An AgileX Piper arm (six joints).
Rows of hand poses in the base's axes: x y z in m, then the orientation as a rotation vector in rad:
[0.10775, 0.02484, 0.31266, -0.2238, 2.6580, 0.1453]
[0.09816, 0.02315, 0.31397, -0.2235, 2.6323, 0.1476]
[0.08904, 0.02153, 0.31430, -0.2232, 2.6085, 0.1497]
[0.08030, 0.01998, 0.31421, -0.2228, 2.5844, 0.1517]
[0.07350, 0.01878, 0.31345, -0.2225, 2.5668, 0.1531]
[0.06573, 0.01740, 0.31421, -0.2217, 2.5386, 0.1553]
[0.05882, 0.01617, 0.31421, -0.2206, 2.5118, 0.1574]
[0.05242, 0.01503, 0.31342, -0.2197, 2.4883, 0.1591]
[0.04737, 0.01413, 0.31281, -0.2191, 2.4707, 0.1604]
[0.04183, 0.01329, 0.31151, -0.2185, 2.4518, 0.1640]
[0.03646, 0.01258, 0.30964, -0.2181, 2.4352, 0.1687]
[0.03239, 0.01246, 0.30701, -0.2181, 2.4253, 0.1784]
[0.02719, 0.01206, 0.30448, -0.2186, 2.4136, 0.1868]
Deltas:
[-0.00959, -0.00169, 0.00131, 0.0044, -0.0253, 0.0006]
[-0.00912, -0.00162, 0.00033, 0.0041, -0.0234, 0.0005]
[-0.00874, -0.00155, -0.00009, 0.0041, -0.0237, 0.0005]
[-0.00680, -0.00120, -0.00076, 0.0030, -0.0173, 0.0003]
[-0.00777, -0.00138, 0.00076, 0.0049, -0.0277, 0.0003]
[-0.00691, -0.00123, 0.00000, 0.0047, -0.0264, 0.0001]
[-0.00640, -0.00114, -0.00079, 0.0041, -0.0231, 0.0001]
[-0.00505, -0.00090, -0.00061, 0.0031, -0.0173, 0.0002]
[-0.00554, -0.00084, -0.00130, 0.0049, -0.0183, 0.0008]
[-0.00537, -0.00071, -0.00187, 0.0054, -0.0159, 0.0012]
[-0.00407, -0.00012, -0.00263, 0.0081, -0.0087, 0.0027]
[-0.00520, -0.00040, -0.00253, 0.0073, -0.0106, 0.0028]

